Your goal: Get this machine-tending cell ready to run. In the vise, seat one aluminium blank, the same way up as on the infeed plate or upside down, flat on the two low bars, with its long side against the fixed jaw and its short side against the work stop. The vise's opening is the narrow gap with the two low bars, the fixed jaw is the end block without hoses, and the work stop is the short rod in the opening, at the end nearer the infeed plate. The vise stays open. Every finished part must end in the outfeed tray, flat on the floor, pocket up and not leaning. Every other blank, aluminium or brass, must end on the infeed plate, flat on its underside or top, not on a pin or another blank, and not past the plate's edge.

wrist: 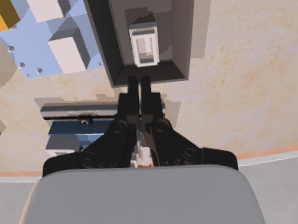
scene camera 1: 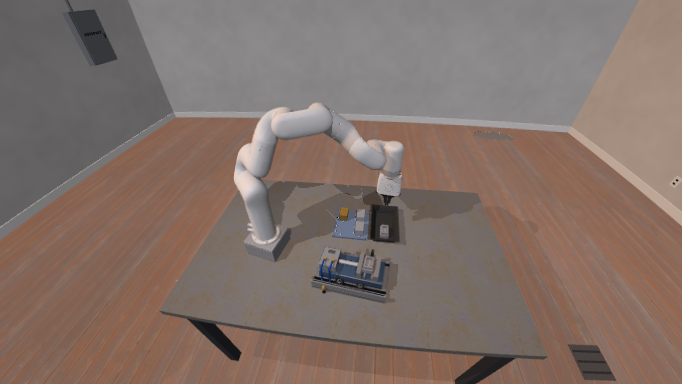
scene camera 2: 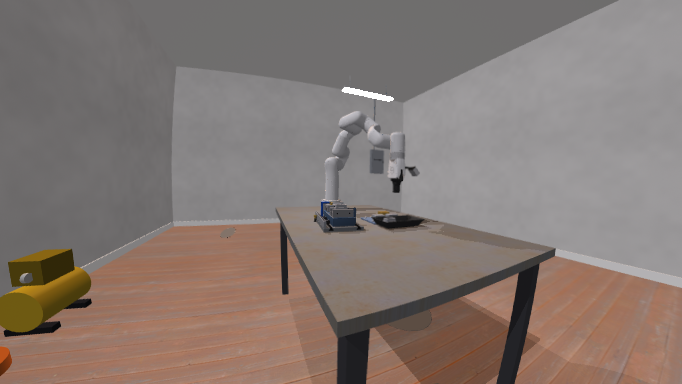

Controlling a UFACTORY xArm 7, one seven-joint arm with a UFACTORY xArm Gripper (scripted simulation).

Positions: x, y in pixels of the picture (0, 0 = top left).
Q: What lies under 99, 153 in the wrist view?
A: My gripper.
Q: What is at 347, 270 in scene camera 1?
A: A vise.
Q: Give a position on an aluminium blank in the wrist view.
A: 68, 46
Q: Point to a vise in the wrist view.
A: At 58, 128
